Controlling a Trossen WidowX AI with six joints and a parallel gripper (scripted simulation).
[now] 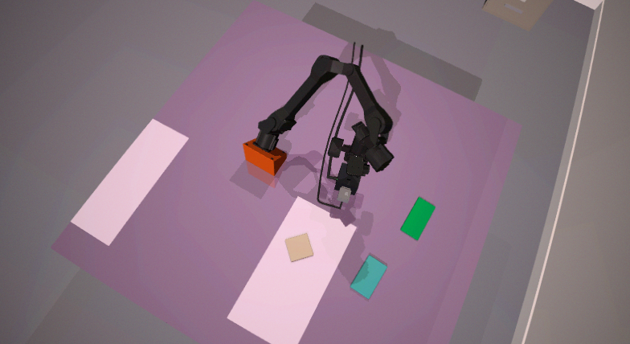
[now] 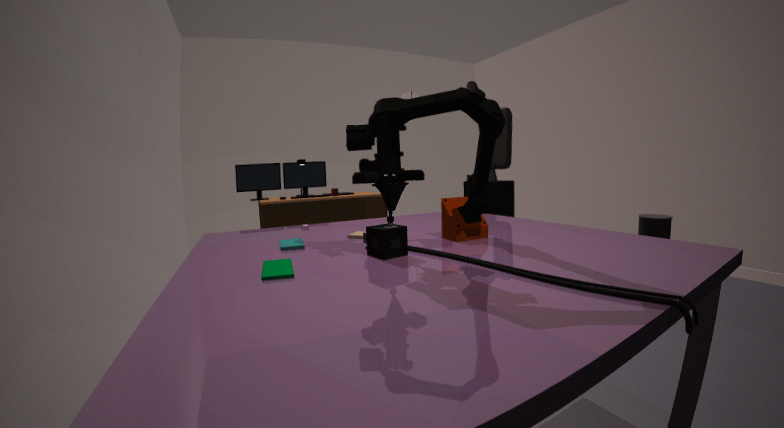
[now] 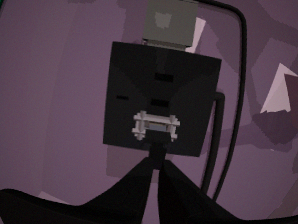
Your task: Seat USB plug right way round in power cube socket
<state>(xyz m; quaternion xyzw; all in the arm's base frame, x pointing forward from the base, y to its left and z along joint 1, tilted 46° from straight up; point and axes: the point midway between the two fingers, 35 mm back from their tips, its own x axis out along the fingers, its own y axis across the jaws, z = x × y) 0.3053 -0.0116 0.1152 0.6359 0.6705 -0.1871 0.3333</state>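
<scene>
The usb plug lies 2 cm below my gripper tip. Also, from my gripper tip: teal tile: 22 cm ahead, 29 cm to the right, 11 cm below; tan tile: 3 cm behind, 31 cm to the right, 11 cm below; green tile: 29 cm ahead, 2 cm to the right, 11 cm below.
</scene>
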